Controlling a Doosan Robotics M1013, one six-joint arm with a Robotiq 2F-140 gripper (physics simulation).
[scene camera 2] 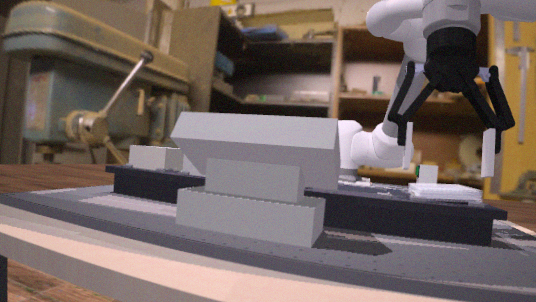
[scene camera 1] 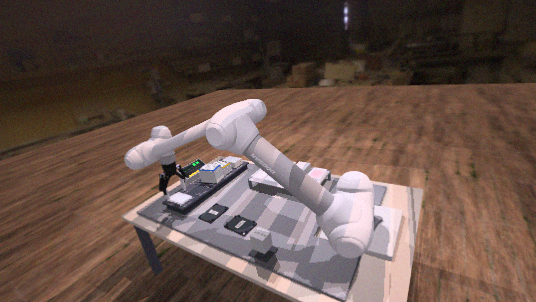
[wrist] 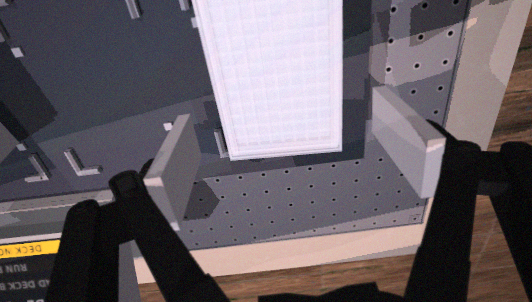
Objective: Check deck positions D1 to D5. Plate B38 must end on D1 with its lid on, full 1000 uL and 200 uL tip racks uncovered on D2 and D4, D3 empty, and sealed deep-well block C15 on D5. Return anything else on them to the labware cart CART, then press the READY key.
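Places are measured from the arm's base along level axes (x right, y ahead, z up), in metres.
Where they show: gripper, between the fingertips: [scene camera 2: 446, 172] [scene camera 1: 176, 193] [wrist: 283, 122]; arm's base, origin of its link: [scene camera 2: 339, 178].
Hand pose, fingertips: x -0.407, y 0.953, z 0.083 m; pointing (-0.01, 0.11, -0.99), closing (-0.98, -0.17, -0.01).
Things, the pixels of their top centre, and the offset from my fingertips. "pt": a spot on its surface instead.
- blue-edged tip rack, centre of its top: [scene camera 1: 209, 166] dx +0.266, dy +0.000, dz +0.063 m
- white block, centre of its top: [scene camera 2: 167, 147] [scene camera 1: 231, 159] dx +0.498, dy +0.062, dz +0.001 m
- display, a spot on its surface: [scene camera 2: 260, 135] pt dx +0.203, dy +0.211, dz +0.026 m
- white box, centre of its top: [scene camera 1: 300, 166] dx +0.629, dy -0.476, dz +0.011 m
- pinkish plate, centre of its top: [scene camera 1: 316, 172] dx +0.645, dy -0.582, dz -0.014 m
- grey block, centre of its top: [scene camera 2: 427, 165] [scene camera 1: 260, 233] dx +0.024, dy -0.693, dz +0.013 m
A white, gridded plate [scene camera 1: 179, 198] [scene camera 2: 445, 192] [wrist: 280, 75] lies flat on the near end of the dark deck [scene camera 1: 197, 190] [scene camera 2: 410, 220] [wrist: 125, 75]. Its label cannot be read. My gripper [scene camera 1: 174, 189] [scene camera 2: 447, 171] [wrist: 283, 122] is open above the plate's end, with a finger out to each side and clear of it. Further along the deck in scene camera 1 stand a blue-edged tip rack [scene camera 1: 211, 173], a yellow-edged rack and a white block [scene camera 1: 233, 161]. Stretches of deck between are bare. The READY key cannot be made out.
A display [scene camera 1: 195, 167] [scene camera 2: 260, 135] with green characters stands behind the deck. A raised white tray on short legs, possibly the cart, holds a white box [scene camera 1: 302, 166] and a pinkish plate [scene camera 1: 319, 173]. Two dark pads [scene camera 1: 214, 213] [scene camera 1: 240, 225] and a grey block [scene camera 1: 261, 241] lie nearer.
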